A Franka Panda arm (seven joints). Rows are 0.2 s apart.
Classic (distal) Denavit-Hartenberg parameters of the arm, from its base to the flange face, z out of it. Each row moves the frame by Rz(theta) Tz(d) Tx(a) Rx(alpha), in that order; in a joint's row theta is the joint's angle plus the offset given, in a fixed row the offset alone. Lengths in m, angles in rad.
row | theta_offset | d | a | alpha
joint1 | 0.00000 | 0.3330 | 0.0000 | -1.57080
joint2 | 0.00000 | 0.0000 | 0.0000 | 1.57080
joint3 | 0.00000 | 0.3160 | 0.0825 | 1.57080
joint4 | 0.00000 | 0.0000 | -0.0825 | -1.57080
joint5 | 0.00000 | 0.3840 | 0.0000 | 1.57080
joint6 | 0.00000 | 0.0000 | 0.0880 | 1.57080
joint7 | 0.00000 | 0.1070 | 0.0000 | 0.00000
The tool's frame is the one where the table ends.
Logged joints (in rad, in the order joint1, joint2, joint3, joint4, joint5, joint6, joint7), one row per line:
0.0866, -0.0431, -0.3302, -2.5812, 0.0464, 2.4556, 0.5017
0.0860, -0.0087, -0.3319, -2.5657, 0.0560, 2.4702, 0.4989
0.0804, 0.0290, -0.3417, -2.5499, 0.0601, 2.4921, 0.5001
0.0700, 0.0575, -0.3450, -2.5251, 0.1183, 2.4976, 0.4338
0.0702, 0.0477, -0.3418, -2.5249, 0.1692, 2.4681, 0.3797
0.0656, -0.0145, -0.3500, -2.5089, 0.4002, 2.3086, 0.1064
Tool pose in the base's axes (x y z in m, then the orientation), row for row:
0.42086, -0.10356, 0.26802, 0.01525, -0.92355, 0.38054, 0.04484
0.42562, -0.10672, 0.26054, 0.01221, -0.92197, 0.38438, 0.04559
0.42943, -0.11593, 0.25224, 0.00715, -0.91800, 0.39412, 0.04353
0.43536, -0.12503, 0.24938, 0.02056, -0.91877, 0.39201, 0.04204
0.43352, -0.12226, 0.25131, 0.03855, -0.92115, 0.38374, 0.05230
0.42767, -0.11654, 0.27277, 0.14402, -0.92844, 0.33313, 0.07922
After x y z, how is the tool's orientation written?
As a quaternion, w x y z.
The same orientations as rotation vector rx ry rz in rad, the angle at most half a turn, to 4 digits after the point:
-2.8736, 1.1840, 0.1395
-2.8741, 1.1983, 0.1421
-2.8709, 1.2326, 0.1361
-2.8492, 1.2157, 0.1304
-2.8249, 1.1768, 0.1604
-2.6763, 0.9603, 0.2284

